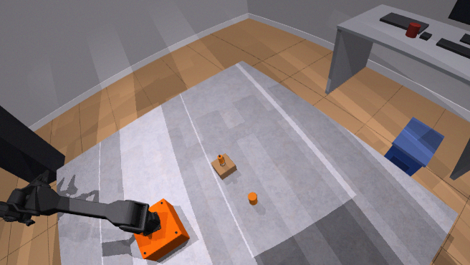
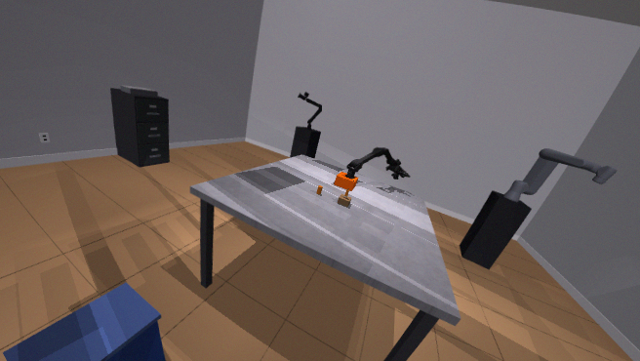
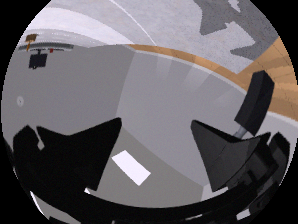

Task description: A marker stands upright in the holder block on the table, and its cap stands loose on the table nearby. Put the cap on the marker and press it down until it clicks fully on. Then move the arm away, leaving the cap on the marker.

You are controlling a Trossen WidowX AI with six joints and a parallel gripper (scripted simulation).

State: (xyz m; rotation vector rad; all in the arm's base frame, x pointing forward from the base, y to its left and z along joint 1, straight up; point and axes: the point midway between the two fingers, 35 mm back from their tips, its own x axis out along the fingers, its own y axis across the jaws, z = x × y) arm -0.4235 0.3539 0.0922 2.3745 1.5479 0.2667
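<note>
Right now the orange cap is 760 mm ahead of my gripper tip, 450 mm to the right of it and 140 mm below it. Round my gripper tip: holder block 720 mm ahead, 270 mm to the right, 150 mm below.
</note>
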